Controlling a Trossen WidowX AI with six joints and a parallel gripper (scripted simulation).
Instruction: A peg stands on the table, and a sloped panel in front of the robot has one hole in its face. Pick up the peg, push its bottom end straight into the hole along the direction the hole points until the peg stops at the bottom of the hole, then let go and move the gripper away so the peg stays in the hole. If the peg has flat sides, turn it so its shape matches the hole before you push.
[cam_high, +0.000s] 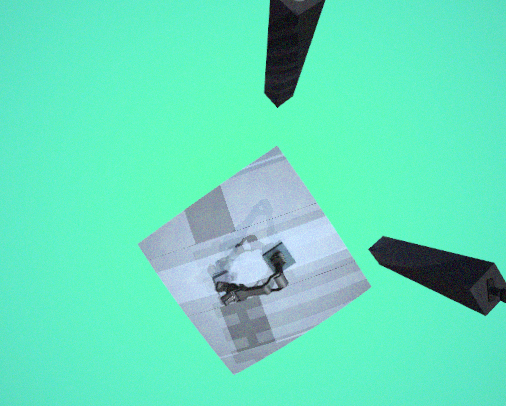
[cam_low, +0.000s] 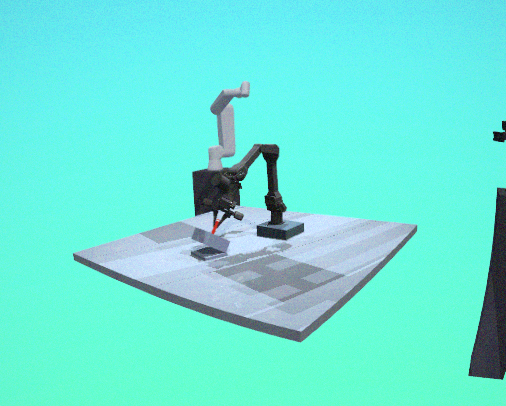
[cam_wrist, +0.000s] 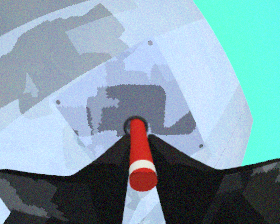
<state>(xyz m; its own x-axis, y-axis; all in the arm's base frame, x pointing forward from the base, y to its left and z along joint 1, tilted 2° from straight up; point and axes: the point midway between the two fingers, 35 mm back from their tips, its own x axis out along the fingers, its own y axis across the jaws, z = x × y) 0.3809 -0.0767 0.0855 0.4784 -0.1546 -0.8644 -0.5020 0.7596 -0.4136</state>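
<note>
The sloped grey panel lies 5 cm below my gripper tip, 2 cm ahead of it and 1 cm to the right of it. The rest, counted from my gripper tip: flat base plate 11 cm below, 4 cm ahead, 2 cm to the right; then red peg 1 cm behind, 1 cm above.
</note>
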